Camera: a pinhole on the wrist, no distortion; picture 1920 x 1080 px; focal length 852.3 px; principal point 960.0 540.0 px. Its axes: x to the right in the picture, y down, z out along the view. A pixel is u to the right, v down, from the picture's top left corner.
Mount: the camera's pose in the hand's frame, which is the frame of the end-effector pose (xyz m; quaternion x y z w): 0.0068 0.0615 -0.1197 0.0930 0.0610 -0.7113 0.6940
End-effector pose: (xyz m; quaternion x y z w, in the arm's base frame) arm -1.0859 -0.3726 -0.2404 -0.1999 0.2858 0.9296 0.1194
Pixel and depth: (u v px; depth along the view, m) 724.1 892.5 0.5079
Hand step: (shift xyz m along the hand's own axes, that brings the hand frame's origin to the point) 0.1951 0.0829 0.4150
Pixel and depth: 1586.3 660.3 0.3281
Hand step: 0.0327 -0.2460 0.1499
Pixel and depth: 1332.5 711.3 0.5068
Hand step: 0.0801 -0.2671 0.3308
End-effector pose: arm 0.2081 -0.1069 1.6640 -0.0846 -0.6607 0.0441 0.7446
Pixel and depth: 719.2 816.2 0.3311
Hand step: 0.1000 0.0782 0.2280
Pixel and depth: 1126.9 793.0 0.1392
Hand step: 0.0409 0.0036 0.0119
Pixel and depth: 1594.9 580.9 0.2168
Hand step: 0.0037 -0.1432 0.0571
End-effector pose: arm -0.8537 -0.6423 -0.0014 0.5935 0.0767 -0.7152 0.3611
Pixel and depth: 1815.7 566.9 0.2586
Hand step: -0.0024 -0.2480 0.0765
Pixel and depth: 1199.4 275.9 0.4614
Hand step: -0.1605 -0.1604 0.2961
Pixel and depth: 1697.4 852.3 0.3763
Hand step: 0.1203 -0.3415 0.1825
